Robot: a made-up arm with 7 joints. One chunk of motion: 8 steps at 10 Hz.
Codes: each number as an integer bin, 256 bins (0 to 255) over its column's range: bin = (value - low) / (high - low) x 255, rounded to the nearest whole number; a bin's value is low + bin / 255 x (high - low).
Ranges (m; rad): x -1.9..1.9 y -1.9..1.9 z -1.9..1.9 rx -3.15..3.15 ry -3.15..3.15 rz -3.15..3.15
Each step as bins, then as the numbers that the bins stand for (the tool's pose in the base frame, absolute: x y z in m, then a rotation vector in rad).
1 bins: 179 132 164 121 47 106
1 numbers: 0.7675 0.0671 0.5439 -0.1606 -1.9888 -0.5312
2 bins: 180 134 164 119 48 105
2 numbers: 0.7824 0.0969 0.5439 -0.2100 -1.9641 -0.5559
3 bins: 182 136 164 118 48 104
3 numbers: 0.8122 0.1267 0.5439 -0.2347 -1.9641 -0.5806
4 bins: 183 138 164 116 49 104
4 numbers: 0.8271 0.1565 0.5439 -0.2841 -1.9394 -0.5806
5 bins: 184 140 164 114 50 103
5 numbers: 0.8420 0.1863 0.5439 -0.3335 -1.9147 -0.6053
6 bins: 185 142 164 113 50 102
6 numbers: 0.8569 0.2161 0.5439 -0.3582 -1.9147 -0.6300
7 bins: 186 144 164 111 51 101
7 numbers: 0.8718 0.2459 0.5439 -0.4076 -1.8900 -0.6547
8 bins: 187 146 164 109 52 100
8 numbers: 0.8867 0.2757 0.5439 -0.4571 -1.8653 -0.6794
